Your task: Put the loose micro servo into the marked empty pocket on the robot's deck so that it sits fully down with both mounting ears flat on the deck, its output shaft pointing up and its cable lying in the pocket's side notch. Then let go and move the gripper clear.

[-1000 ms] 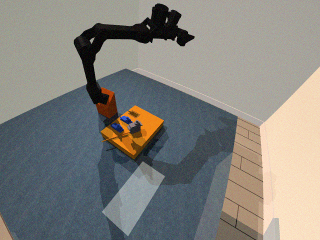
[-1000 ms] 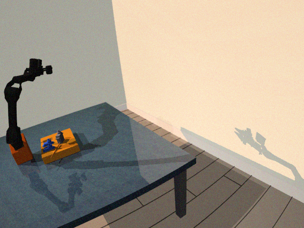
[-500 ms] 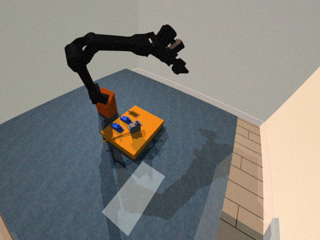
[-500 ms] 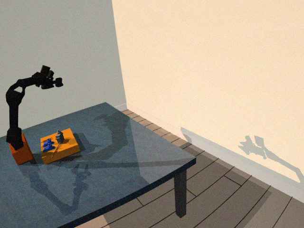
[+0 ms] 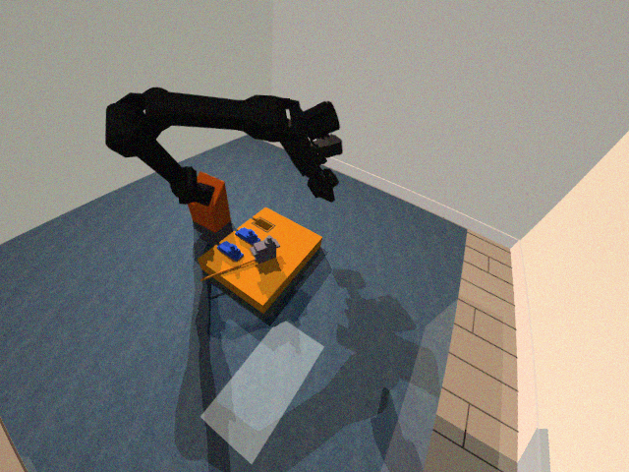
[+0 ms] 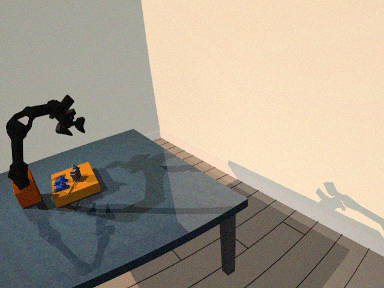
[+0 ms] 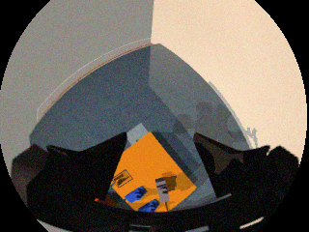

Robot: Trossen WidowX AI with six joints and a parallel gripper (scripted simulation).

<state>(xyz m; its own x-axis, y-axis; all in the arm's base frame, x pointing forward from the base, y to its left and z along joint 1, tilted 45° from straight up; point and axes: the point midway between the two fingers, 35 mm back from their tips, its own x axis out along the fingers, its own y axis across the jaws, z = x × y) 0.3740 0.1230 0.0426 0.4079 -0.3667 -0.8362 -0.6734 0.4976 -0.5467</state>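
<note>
The orange deck is 210 mm below my gripper tip, 120 mm to the right of it and 90 mm behind it.
</note>
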